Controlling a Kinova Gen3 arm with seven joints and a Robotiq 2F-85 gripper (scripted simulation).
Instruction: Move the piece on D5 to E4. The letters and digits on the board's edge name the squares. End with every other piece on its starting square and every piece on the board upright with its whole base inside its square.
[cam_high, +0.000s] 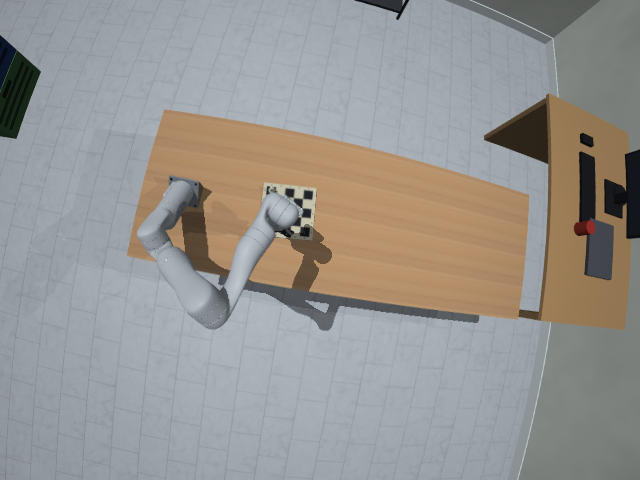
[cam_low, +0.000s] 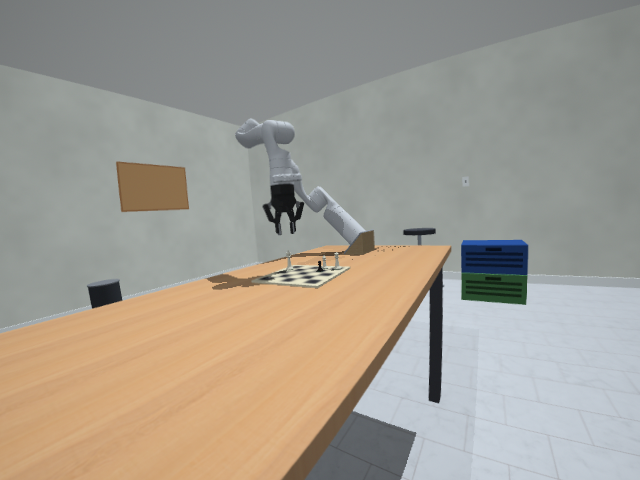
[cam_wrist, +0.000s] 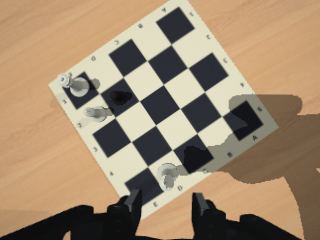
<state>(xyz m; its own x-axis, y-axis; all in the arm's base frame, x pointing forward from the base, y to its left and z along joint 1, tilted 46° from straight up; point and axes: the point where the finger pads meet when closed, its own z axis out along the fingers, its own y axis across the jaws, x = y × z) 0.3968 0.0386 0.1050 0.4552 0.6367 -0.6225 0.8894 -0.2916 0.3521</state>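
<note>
Now: the black piece 120 mm below my hand, 110 mm to the left of it and 20 mm behind it. Round my hand: small chessboard: 140 mm below, 80 mm to the left, 30 mm ahead.
</note>
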